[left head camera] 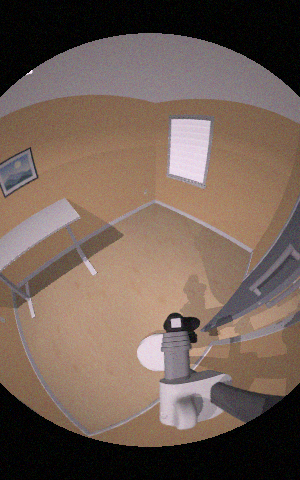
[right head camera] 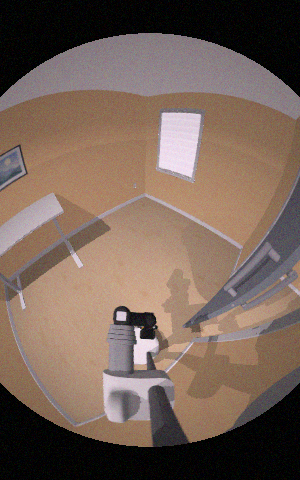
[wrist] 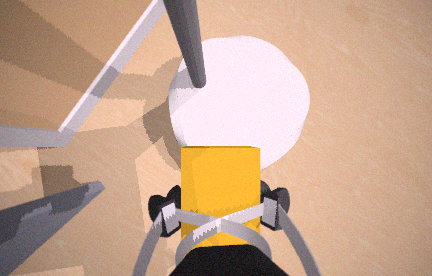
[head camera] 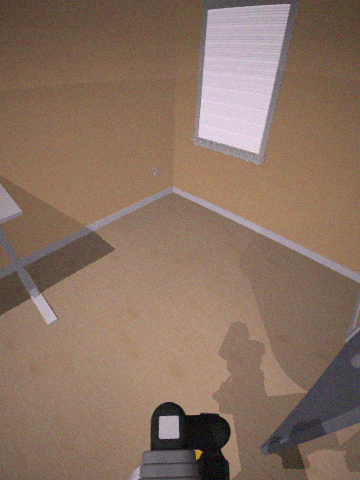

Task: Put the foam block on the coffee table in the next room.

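Pixels of known places: gripper, fingertip midpoint: (wrist: pixel 218 198) (head camera: pixel 199 451); robot's base, link origin: (left head camera: pixel 157 351) (right head camera: pixel 138 344) (wrist: pixel 233 111).
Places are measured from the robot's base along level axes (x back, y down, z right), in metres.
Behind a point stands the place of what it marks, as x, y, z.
Note:
The foam block (wrist: pixel 220 180) @(-0.138, -0.734, 0.083) is a yellow-orange block between the fingertips in the wrist view. A small yellow bit of the block (head camera: pixel 198 455) @(-0.148, -0.733, 0.080) also shows beside the black wrist in the head camera view. My gripper (wrist: pixel 218 198) @(-0.160, -0.687, 0.088) is shut on it, one fingertip against each side, and holds it above the floor, in front of the robot's white round base. The fingers are hidden behind the wrist in the head views. The coffee table does not show in a form that I can make out in these views.
A grey door (head camera: pixel 325 395) @(-0.324, -0.473, 0.674) (left head camera: pixel 270 277) @(-0.301, -1.007, 0.639) (right head camera: pixel 250 265) @(-0.288, -1.170, 0.500) with bar handles stands open on the right, its lower corner near the wrist. A white table (left head camera: pixel 40 230) @(-0.857, -0.923, -1.159) (right head camera: pixel 30 222) @(-0.892, -0.923, -1.138) with slanted legs stands along the left wall. A window (head camera: pixel 240 80) @(-2.501, -1.436, 0.645) is beyond the far corner's right side.

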